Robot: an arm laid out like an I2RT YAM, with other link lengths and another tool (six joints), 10 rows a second.
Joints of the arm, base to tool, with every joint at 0 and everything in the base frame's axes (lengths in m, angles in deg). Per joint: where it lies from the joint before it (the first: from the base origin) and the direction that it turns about. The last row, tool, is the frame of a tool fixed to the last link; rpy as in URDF.
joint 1: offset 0 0 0.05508 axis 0 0 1
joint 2: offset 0.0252 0.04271 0.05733 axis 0 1 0
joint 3: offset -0.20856 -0.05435 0 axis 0 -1 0
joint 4: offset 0.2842 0.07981 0.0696 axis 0 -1 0
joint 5: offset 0.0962 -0.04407 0.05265 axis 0 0 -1
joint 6: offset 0.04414 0 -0.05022 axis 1 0 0
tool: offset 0.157 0.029 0.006 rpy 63 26.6 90
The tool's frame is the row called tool.
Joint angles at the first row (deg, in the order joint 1, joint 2, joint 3, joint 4, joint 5, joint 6):
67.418, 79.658, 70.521, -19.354, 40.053, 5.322
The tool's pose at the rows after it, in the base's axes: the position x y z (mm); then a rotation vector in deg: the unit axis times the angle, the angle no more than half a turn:
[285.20 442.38 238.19 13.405 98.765 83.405]
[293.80 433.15 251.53 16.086 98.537 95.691]
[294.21 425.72 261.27 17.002 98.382 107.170]
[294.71 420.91 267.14 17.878 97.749 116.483]
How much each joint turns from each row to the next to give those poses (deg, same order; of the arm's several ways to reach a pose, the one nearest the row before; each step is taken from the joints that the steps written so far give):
-5.770, -6.075, -4.063, 2.097, -13.463, 2.098
-7.105, -5.072, -4.241, 2.885, -15.367, 2.557
-6.141, -3.321, -3.651, 3.128, -14.513, 2.492
-4.655, -0.920, -2.580, 3.933, -11.299, 2.930

